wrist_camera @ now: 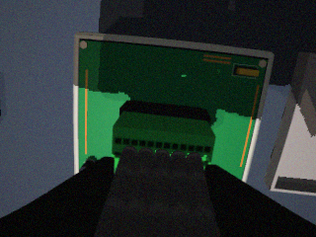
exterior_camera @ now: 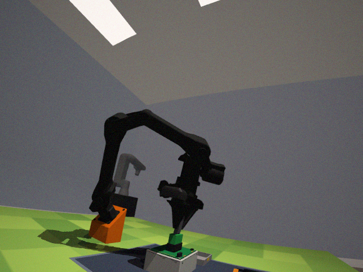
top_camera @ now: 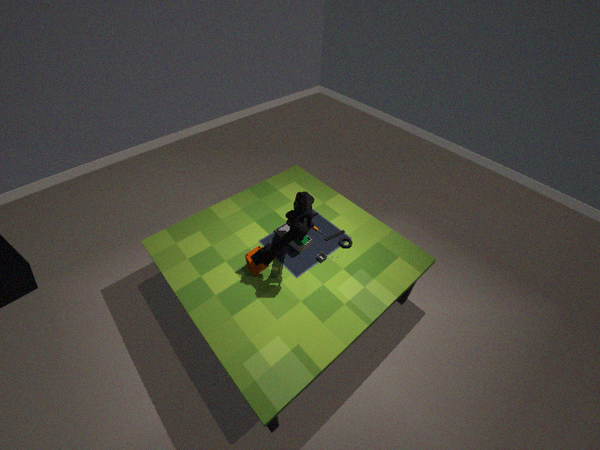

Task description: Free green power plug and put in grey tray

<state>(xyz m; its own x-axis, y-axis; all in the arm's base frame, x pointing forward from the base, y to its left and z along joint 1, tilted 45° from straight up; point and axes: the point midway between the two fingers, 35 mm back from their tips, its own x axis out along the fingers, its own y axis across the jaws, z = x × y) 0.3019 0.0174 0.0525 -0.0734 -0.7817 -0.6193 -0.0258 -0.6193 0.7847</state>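
Right now my gripper tip is 2 cm above the green power plug. Round my gripper tip: dark mat 11 cm below, 5 cm ahead; then dark bar 21 cm ahead, 11 cm to the right, 11 cm below.
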